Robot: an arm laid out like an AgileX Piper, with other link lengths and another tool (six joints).
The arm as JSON. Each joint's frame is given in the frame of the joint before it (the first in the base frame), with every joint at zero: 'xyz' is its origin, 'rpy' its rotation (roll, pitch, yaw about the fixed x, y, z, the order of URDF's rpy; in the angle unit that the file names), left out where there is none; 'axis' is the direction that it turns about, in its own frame. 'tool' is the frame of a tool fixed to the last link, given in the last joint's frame.
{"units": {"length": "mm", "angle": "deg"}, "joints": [
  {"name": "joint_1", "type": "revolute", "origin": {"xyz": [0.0, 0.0, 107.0], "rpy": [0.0, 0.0, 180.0]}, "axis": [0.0, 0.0, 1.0]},
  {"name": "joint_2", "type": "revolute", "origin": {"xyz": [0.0, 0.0, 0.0], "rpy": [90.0, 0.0, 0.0]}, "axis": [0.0, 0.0, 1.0]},
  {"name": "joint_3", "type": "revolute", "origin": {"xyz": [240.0, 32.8, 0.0], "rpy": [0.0, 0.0, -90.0]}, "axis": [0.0, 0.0, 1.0]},
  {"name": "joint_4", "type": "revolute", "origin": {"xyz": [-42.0, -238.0, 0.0], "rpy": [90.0, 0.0, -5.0]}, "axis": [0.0, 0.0, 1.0]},
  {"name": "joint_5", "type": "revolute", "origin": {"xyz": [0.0, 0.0, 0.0], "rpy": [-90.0, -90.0, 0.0]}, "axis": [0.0, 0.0, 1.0]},
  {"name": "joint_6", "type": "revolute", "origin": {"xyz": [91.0, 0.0, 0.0], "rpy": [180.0, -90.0, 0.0]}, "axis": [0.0, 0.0, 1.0]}
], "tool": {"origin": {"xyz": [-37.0, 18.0, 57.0], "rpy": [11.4, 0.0, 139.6]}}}
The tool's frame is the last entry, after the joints.
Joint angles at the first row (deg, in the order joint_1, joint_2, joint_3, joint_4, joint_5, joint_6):
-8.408, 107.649, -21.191, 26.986, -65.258, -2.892
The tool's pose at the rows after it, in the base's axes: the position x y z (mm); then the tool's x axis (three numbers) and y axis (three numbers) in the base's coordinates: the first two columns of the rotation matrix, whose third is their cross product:
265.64 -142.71 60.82 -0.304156 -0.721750 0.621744 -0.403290 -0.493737 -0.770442
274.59 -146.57 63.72 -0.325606 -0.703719 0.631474 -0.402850 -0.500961 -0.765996
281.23 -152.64 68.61 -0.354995 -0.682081 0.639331 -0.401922 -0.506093 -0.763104
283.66 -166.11 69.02 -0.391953 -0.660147 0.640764 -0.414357 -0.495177 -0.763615
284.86 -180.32 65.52 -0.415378 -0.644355 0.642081 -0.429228 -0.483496 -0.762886
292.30 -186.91 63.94 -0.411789 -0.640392 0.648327 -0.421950 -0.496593 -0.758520
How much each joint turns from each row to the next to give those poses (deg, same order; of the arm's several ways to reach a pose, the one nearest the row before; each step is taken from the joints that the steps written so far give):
0.001, 2.512, -2.970, 3.073, 0.000, -1.927
-0.002, 1.169, -2.802, 1.528, 0.049, -1.515
-0.559, 0.677, -2.480, 1.297, -0.109, -1.426
-2.321, 1.429, -2.421, 0.288, -0.043, -0.505
-2.744, 1.953, -2.168, -0.824, 0.061, 0.000
-1.437, 1.714, -2.168, -1.987, 0.001, -0.163

